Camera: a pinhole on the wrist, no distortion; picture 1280 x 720 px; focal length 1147.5 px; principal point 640.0 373.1 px. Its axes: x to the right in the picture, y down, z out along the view. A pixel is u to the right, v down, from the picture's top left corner.
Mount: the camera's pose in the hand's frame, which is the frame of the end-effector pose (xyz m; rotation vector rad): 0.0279 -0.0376 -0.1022 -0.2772 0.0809 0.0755
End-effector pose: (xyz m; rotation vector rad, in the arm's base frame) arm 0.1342 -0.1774 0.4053 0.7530 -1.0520 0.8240
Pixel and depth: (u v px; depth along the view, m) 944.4 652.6 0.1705
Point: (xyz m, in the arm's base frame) 0.0913 -0.1734 0.5031
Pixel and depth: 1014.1 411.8 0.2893
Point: 0.0517 -0.2579 0.5971
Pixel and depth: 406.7 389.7 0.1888
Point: 0.0871 -0.2385 0.4354
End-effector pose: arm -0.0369 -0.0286 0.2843 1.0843 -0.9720 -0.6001
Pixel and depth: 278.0 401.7 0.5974
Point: -0.5248 -0.1019 0.4305
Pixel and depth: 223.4 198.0 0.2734
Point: -0.2179 -0.0743 0.2850
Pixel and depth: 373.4 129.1 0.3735
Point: -0.2993 -0.1429 0.3007
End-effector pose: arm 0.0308 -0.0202 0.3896 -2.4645 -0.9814 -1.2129
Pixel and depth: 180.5 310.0 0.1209
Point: 0.0293 -0.0060 0.3672
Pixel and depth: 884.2 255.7 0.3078
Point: 0.2166 0.1094 0.3577
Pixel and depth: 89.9 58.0 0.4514
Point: 0.1752 0.1241 0.0310
